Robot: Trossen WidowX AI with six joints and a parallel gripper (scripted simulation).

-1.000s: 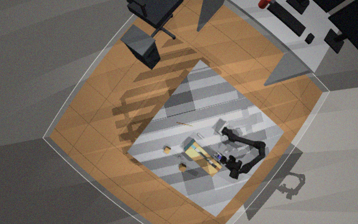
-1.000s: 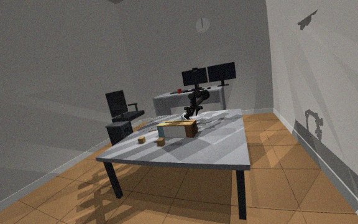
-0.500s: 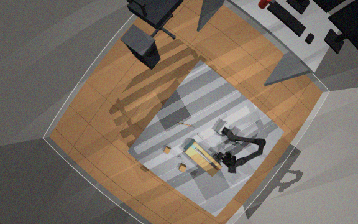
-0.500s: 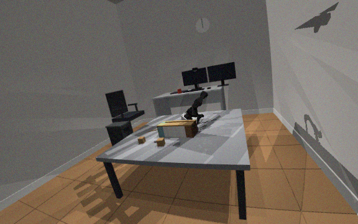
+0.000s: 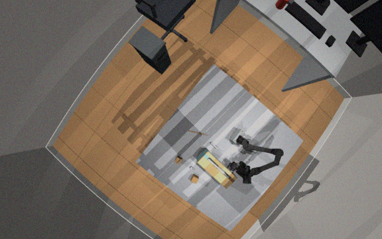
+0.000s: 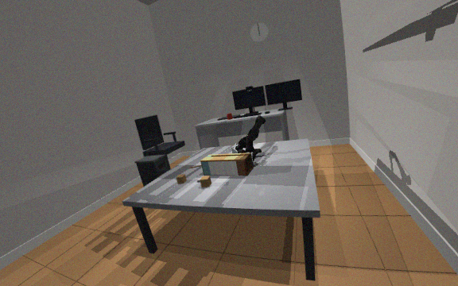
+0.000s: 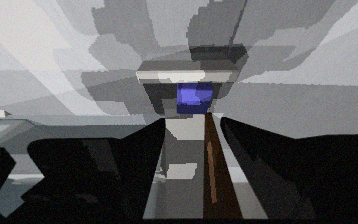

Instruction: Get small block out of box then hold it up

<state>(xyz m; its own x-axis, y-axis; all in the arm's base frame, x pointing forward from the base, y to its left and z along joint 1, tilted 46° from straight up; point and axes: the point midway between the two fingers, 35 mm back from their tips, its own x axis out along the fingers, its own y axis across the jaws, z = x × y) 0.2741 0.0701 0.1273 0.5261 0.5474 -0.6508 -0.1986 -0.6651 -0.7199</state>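
Now: the blue block 3 cm below my gripper tip and 2 cm behind it. The rest, counted from my gripper tip: thin tan stick: 50 cm to the right, 13 cm behind, 4 cm below; box: 16 cm to the right, 3 cm ahead, 2 cm above.
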